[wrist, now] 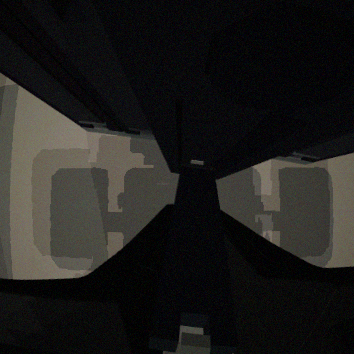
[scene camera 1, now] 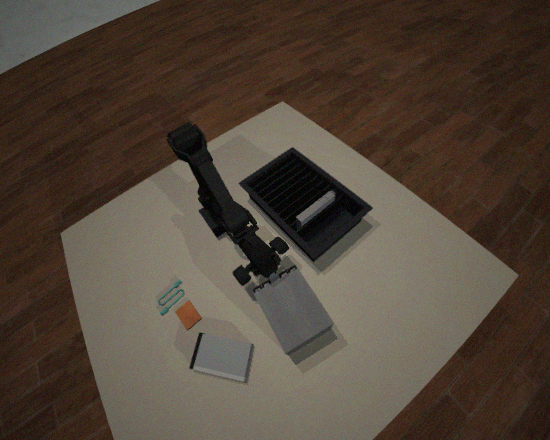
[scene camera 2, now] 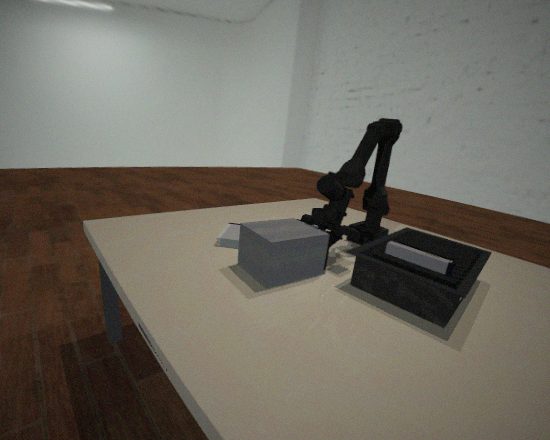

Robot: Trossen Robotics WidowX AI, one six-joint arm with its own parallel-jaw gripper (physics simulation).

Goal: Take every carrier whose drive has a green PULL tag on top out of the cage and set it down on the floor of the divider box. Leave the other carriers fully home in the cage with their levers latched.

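Pixels of known places: gripper, between the fingertips: (wrist: 188,211); arm's base, origin of its link: (scene camera 1: 217,209) (scene camera 2: 371,226).
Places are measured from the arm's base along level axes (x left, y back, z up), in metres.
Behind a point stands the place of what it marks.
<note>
The grey drive cage (scene camera 1: 295,314) @(x 0.008, y -0.491, z 0.059 m) (scene camera 2: 282,253) @(x 0.079, y -0.535, z 0.025 m) stands on the table with its open front toward the arm. My gripper (scene camera 1: 270,276) @(x 0.025, y -0.330, z -0.036 m) (scene camera 2: 329,237) (wrist: 188,211) @(x 0.025, y -0.330, z -0.036 m) is low at that front. Its fingers are closed on a dark upright carrier lever (wrist: 197,197) @(x 0.023, y -0.337, z -0.010 m), seen in the wrist view. The carriers inside the cage and any green tags are hidden from all views. The black divider box (scene camera 1: 340,236) @(x 0.271, y -0.378, z 0.030 m) (scene camera 2: 404,284) @(x 0.303, y -0.356, z -0.001 m) stands to the right of the arm. One grey carrier (scene camera 1: 315,209) @(x 0.266, y -0.257, z 0.049 m) (scene camera 2: 417,257) @(x 0.283, y -0.260, z 0.038 m) lies on its floor near the slotted part.
A grey notebook (scene camera 1: 223,357) @(x -0.232, y -0.453, z -0.033 m) (scene camera 2: 230,236) @(x -0.206, y -0.496, z -0.034 m), an orange pad (scene camera 1: 188,314) @(x -0.274, y -0.268, z -0.055 m) and teal clips (scene camera 1: 170,297) @(x -0.305, y -0.177, z -0.055 m) lie left of the cage. The arm's base stands behind the cage, between it and the box.
</note>
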